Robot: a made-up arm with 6 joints.
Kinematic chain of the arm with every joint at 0, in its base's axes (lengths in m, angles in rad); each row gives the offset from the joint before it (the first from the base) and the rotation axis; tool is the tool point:
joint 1: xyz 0 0 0.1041 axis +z
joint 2: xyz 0 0.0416 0 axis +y
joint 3: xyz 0 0 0.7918 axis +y
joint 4: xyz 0 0 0.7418 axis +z
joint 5: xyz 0 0 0 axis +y
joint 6: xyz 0 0 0.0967 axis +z
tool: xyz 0 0 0
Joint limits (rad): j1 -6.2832..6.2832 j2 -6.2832..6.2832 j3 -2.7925..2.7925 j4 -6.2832..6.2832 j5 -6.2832..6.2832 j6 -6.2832..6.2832
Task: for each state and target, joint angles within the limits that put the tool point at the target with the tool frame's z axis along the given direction. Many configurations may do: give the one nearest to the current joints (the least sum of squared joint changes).
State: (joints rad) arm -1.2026 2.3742 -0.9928 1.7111 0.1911 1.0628
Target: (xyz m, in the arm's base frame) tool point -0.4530 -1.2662 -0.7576 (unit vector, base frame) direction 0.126 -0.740 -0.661
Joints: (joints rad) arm -1.9746 2.2997 -0.3558 0.8120 0.5946 1.0628
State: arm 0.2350 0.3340 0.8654 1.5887 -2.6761 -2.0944
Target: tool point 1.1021 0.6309 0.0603 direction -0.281 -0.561 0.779
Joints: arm 0.5138 1.1525 1.0545 0.8349 -2.6493 -2.0944
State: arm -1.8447 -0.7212 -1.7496 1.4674 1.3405 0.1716
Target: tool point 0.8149 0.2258 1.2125 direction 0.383 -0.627 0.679
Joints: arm -2.7386 -0.1701 -1.0391 0.8829 1.2243 0.1716
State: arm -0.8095 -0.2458 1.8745 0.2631 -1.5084 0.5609
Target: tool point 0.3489 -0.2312 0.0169 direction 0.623 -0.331 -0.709
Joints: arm -0.7229 0.4208 2.6873 -0.2428 -0.7504 0.5609
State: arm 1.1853 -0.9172 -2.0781 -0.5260 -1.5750 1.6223
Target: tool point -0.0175 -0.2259 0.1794 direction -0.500 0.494 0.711
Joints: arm 1.8347 -0.3333 -2.7905 -0.5368 -2.3772 1.6223
